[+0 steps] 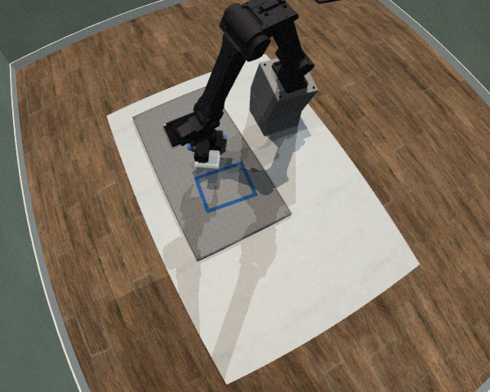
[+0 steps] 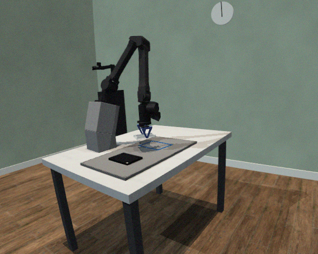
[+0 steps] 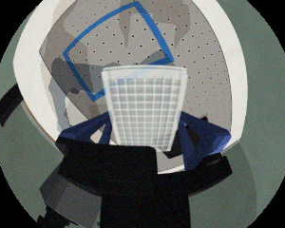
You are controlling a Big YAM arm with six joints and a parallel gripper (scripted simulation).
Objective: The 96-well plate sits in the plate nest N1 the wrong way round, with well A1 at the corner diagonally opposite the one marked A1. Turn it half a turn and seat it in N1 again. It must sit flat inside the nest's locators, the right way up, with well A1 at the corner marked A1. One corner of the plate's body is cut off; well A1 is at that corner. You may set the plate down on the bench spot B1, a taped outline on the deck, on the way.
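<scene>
Now: hand 200 mm to the left of the black plate nest N1, 90 mm above it and 20 mm short of it. The rest, counted from my hand: white A1 mark 260 mm to the right, 100 mm ahead, 80 mm below; white 96-well plate right at my hand.
</scene>
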